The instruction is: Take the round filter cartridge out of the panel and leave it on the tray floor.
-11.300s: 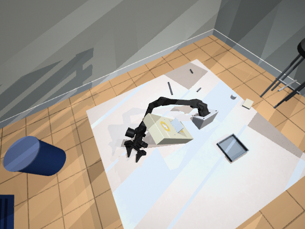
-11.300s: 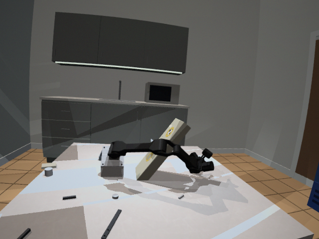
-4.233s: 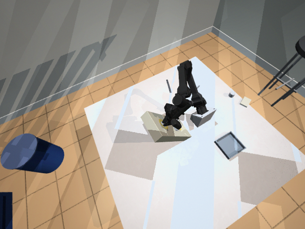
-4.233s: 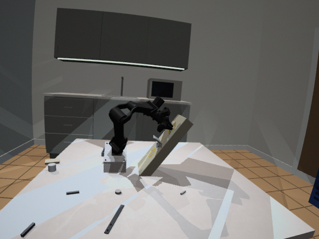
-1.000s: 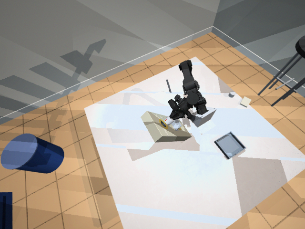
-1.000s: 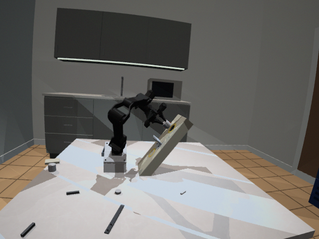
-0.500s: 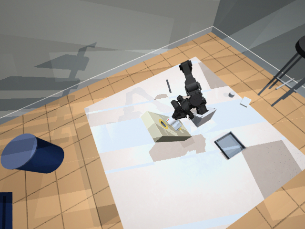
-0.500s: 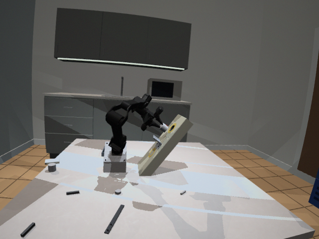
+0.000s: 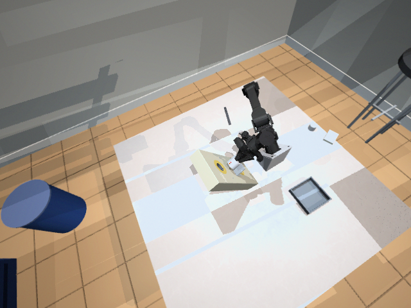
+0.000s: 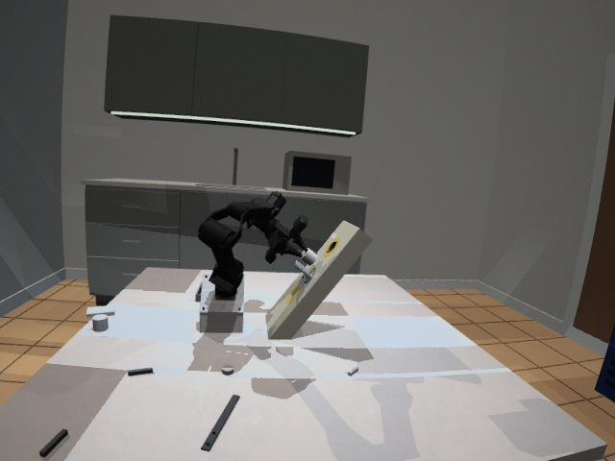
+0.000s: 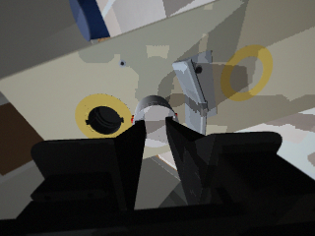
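My gripper tip is now 1 cm short of the filter cartridge and 1 cm above it. Round my gripper tip: tray 30 cm behind, 29 cm to the left, 25 cm below; then beige block 70 cm behind, 9 cm to the left, 25 cm below.
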